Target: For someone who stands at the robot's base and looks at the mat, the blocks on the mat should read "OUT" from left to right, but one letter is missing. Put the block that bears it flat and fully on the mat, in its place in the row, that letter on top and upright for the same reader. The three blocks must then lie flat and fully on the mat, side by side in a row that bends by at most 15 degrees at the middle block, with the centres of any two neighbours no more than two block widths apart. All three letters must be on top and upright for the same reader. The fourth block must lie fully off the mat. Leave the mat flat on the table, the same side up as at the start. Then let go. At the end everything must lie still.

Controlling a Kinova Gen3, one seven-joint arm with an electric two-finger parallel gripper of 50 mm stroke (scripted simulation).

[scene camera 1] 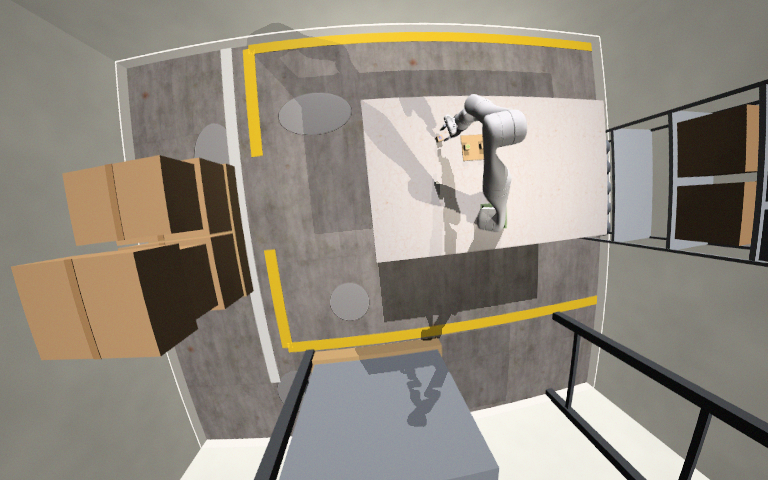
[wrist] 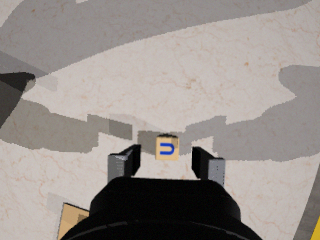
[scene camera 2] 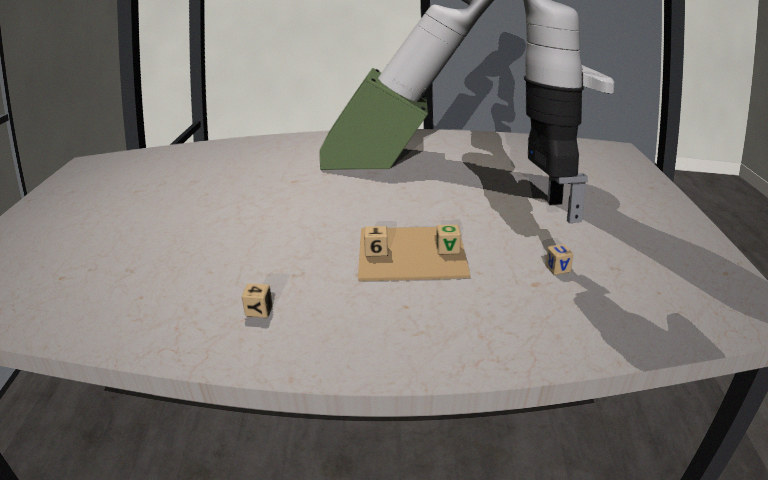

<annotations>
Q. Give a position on a tan mat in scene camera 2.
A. At 412, 251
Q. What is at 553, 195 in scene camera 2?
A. My gripper.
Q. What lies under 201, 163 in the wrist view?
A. My gripper.
</annotations>
